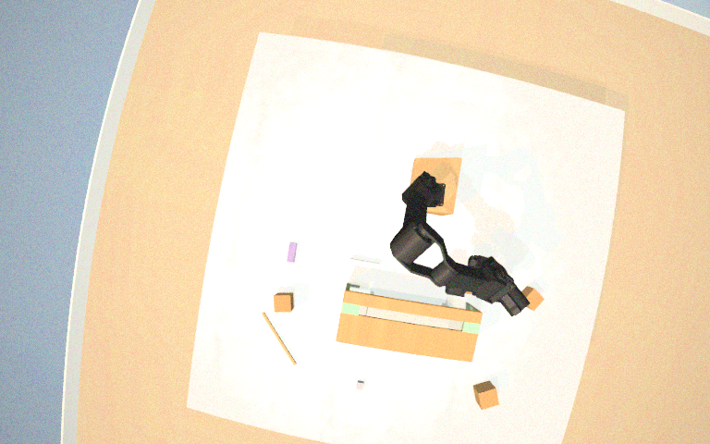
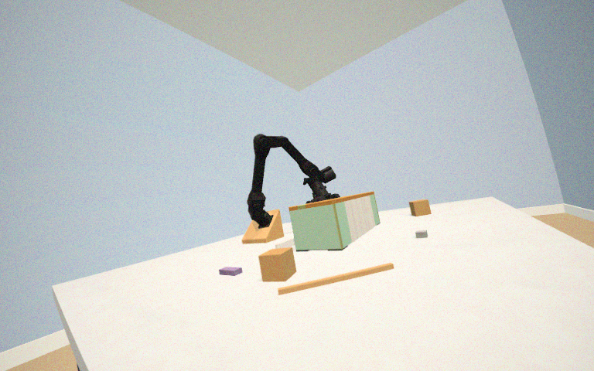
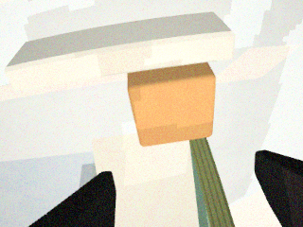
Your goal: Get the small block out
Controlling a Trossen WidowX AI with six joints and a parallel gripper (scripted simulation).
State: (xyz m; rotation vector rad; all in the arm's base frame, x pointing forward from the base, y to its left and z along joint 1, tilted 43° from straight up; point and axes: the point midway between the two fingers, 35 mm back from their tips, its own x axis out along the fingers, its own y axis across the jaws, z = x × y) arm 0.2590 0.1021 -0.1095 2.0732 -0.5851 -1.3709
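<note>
The orange block is 2 cm behind my gripper tip and 3 cm below it. The rest, counted from my gripper tip: grey block (34 cm ahead, 28 cm to the right, 4 cm below); purple tile (5 cm behind, 54 cm to the right, 4 cm below); clear-fronted box (6 cm ahead, 17 cm to the right, 1 cm above).
</note>
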